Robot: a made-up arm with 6 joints.
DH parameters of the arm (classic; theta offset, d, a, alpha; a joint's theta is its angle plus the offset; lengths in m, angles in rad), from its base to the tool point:
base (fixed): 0.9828 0 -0.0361 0
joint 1: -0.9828 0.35 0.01 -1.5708
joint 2: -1.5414 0 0.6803 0
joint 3: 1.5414 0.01 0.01 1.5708
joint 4: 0 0.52 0.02 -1.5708
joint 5: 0 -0.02 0.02 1.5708
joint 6: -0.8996 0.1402 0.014 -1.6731
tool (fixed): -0.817 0.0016 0 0
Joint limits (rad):
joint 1: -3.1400..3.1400
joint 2: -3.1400..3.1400
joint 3: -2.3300..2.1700
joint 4: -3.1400..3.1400
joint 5: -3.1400..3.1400
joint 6: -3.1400..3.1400
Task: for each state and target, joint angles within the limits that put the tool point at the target. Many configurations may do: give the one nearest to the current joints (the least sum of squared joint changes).
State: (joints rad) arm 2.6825 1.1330 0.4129 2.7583 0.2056 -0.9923
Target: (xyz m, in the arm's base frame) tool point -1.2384 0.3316 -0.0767
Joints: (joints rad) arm 2.8057 1.7564 0.2944 2.7661 0.0996 -0.9928
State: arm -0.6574 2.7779 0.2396 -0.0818 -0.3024 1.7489
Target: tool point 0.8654 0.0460 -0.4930
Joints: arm 0.0766 2.7025 -0.7237 -0.1245 -0.7026 1.7915
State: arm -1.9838 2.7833 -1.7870 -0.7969 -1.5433 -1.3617
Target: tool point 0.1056 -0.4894 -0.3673
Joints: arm -1.4791 3.1400 -1.3220 -0.9504 -1.9997 -1.4106
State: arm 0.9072 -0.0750 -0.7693 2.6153 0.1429 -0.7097
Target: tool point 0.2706 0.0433 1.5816
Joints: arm 0.0611 0.5337 -0.6497 2.6411 -0.0591 -0.7299
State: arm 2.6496 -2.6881 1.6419 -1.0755 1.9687 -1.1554
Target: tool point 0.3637 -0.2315 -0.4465
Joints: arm 2.3890 -3.1400 1.2330 -1.1909 2.2279 -1.1285
